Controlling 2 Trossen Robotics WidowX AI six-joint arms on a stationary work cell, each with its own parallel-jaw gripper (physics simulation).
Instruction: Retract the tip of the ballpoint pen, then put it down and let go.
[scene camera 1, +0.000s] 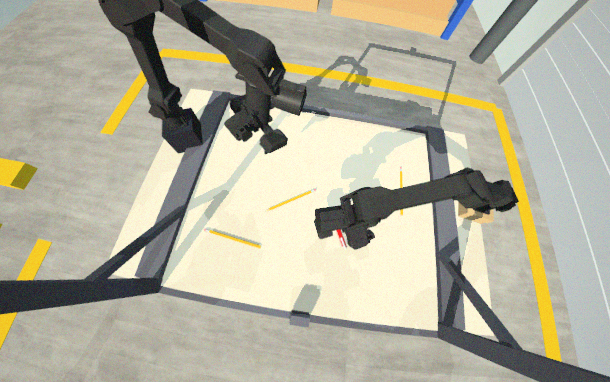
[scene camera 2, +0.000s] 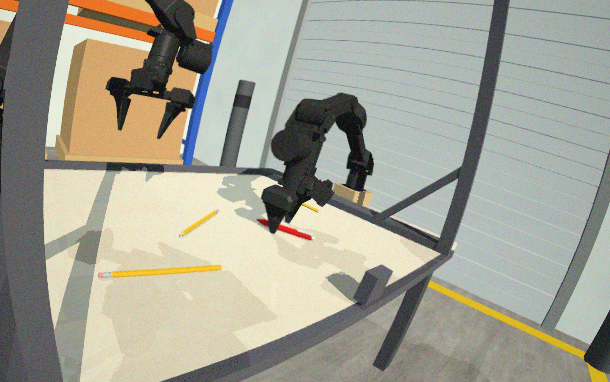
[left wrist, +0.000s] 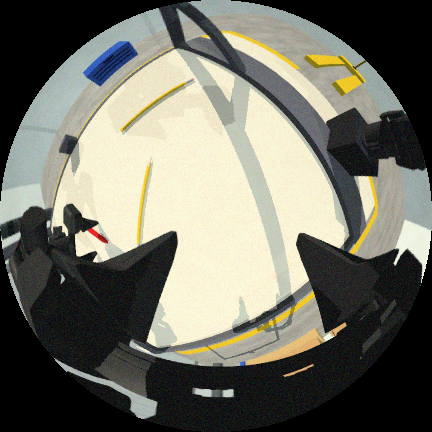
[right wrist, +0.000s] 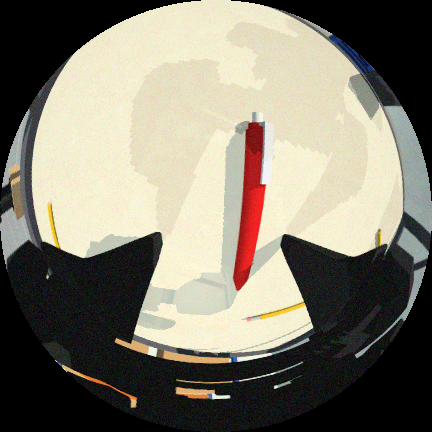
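Seen in the pictures: left gripper, fingertip midpoint: (scene camera 1: 257, 143) (scene camera 2: 138, 134) (left wrist: 240, 238); right gripper, fingertip midpoint: (scene camera 2: 280, 227) (left wrist: 96, 237) (right wrist: 224, 240); left arm's base, link origin: (scene camera 1: 176, 121) (left wrist: 368, 140); right arm's base, link origin: (scene camera 2: 354, 188).
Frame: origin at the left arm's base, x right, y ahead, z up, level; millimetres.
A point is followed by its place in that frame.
Note:
A red ballpoint pen (scene camera 1: 340, 234) {y 436, x 485, z -94 mm} (scene camera 2: 298, 233) {y 431, x 498, z -98 mm} (left wrist: 97, 235) {y 431, x 436, z -95 mm} (right wrist: 252, 210) {y 437, x 479, z -94 mm} with a white clip and white push button lies flat on the cream table top (scene camera 1: 370, 290) {y 473, x 670, z -106 mm} (scene camera 2: 280, 310) {y 144, x 571, z -106 mm}. In the right wrist view its button points up the picture and its red tapered end points down; no separate writing point can be made out. My right gripper (scene camera 2: 280, 226) {y 449, x 451, z -106 mm} (right wrist: 224, 240) {y 449, x 451, z -106 mm} is open and empty, low over the pen, its fingertips apart on either side of it. My left gripper (scene camera 2: 140, 133) {y 249, x 183, z 42 mm} (left wrist: 240, 238) {y 249, x 183, z 42 mm} is open and empty, high above the table's far left part, away from the pen.
Yellow pencils lie on the table: one pencil (scene camera 1: 292, 199) {y 318, x 331, z -100 mm} (scene camera 2: 199, 223) {y 302, x 336, z -102 mm} near the middle, another pencil (scene camera 1: 235, 238) {y 114, x 411, z -100 mm} (scene camera 2: 165, 271) {y 104, x 412, z -101 mm} farther left, and a third pencil (scene camera 1: 401, 176) {y 730, x 344, z -100 mm} (scene camera 2: 310, 207) {y 677, x 453, z -102 mm} partly behind the right arm. Dark frame bars edge the table, with a small block (scene camera 1: 300, 318) {y 252, x 670, z -50 mm} (scene camera 2: 372, 284) {y 223, x 672, z -63 mm} at the front edge.

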